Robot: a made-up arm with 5 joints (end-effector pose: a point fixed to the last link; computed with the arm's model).
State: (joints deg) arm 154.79 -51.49 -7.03 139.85 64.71
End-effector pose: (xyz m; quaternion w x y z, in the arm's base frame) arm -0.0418 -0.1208 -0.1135 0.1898 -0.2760 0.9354 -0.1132
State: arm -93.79 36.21 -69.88 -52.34 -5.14
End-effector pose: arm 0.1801 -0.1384 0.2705 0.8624 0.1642 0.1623 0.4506
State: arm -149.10 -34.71 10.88 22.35 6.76
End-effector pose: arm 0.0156 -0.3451 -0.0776 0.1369 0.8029 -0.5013 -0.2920
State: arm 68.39 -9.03 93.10 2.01 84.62
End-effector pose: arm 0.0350 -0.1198 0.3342 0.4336 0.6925 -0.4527 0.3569
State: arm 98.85 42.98 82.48 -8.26 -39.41
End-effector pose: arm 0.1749 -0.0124 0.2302 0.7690 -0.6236 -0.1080 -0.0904
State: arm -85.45 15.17 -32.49 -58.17 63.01
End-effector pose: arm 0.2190 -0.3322 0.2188 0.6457 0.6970 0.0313 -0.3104
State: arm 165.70 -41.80 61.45 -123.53 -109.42
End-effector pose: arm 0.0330 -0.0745 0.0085 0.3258 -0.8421 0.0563 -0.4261
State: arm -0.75 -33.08 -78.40 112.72 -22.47
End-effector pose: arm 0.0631 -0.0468 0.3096 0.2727 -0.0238 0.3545 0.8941
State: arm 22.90 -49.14 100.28 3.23 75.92
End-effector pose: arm -0.0055 -0.2747 0.2934 0.0771 -0.7607 0.4917 -0.4168
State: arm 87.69 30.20 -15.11 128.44 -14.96
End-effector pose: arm 0.1858 -0.0069 0.1202 0.4187 0.1672 0.6190 0.6431
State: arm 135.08 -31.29 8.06 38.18 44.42
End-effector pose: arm 0.0403 0.0326 -0.0625 0.6217 -0.5067 0.3484 0.4850
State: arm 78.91 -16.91 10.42 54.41 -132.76
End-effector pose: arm 0.1074 0.0104 0.1521 0.3294 0.8601 0.0282 -0.3884
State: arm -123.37 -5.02 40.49 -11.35 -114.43
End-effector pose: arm 0.1325 -0.3225 0.0495 0.8754 0.4460 -0.0677 0.1735
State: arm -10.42 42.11 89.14 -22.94 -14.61
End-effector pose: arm 0.1444 -0.3281 0.2661 0.8235 0.4413 -0.0541 -0.3524
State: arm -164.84 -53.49 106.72 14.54 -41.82
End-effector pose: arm -0.0798 -0.0980 0.0126 0.1649 -0.4619 0.1391 0.8603
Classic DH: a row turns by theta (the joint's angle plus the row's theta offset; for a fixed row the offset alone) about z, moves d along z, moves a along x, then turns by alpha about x. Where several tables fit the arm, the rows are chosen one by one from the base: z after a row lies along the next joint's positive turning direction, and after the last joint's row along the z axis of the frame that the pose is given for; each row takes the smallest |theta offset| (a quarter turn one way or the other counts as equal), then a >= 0, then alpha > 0; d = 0 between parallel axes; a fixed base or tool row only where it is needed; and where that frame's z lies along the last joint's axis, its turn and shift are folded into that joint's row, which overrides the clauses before.
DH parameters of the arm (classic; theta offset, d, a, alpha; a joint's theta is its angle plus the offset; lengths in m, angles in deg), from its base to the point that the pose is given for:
base (fixed): -90 0.155 0.17 90
joint 1: 90 -0.029 0.05 -90
joint 2: 21.13 0.0229 0.0696 -122.81
joint 3: -79.4 0.0599 0.0461 -97.79
joint 4: 30.8 0.1004 -0.0002 93.98
joint 5: 5.12 0.0389 0.0415 -107.61
tool (fixed): -58.58 0.0421 0 0

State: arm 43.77 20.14 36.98 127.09 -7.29
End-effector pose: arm 0.1062 -0.0600 0.3383 0.3490 0.0528 -0.0056 0.9356
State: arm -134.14 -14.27 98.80 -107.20 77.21
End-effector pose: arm -0.0283 -0.1655 0.0224 0.5987 -0.1256 -0.5956 0.5207
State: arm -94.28 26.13 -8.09 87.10 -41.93
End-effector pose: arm 0.1568 -0.3331 0.2074 0.2894 0.4018 -0.6782 0.5431
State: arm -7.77 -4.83 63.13 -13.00 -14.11
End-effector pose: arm 0.0783 -0.2923 0.3869 0.8523 0.3645 -0.3695 -0.0650
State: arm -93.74 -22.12 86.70 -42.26 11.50
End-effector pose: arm 0.0028 -0.3268 -0.0068 0.1282 -0.8415 0.1598 0.4998
